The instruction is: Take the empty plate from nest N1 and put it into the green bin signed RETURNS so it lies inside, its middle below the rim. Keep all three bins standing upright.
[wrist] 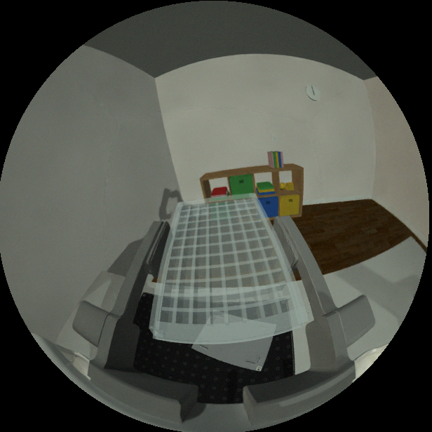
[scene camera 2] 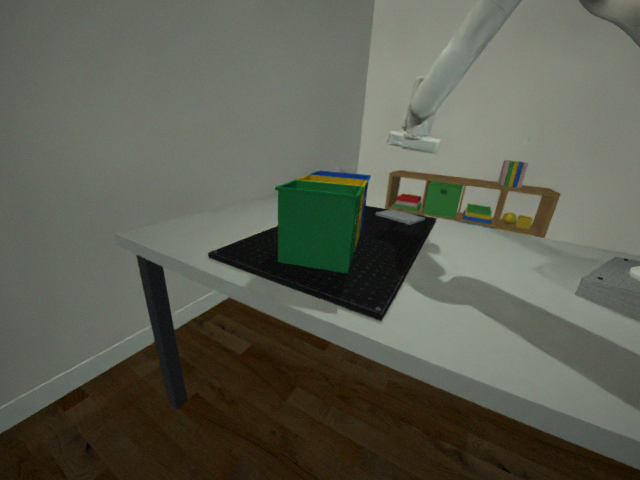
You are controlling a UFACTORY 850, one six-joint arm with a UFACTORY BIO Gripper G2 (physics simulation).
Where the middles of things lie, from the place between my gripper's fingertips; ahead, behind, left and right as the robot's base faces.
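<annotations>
The clear plate (wrist: 224, 277) is 20 mm to the left of my hand and 10 mm below my hand. Going by their middles, the clear plate is the nearest to my hand of the things named here. There's a grey nest (wrist: 236, 353) too, and counted from my hand it's 10 mm ahead, 20 mm to the left and 290 mm below.
</annotations>
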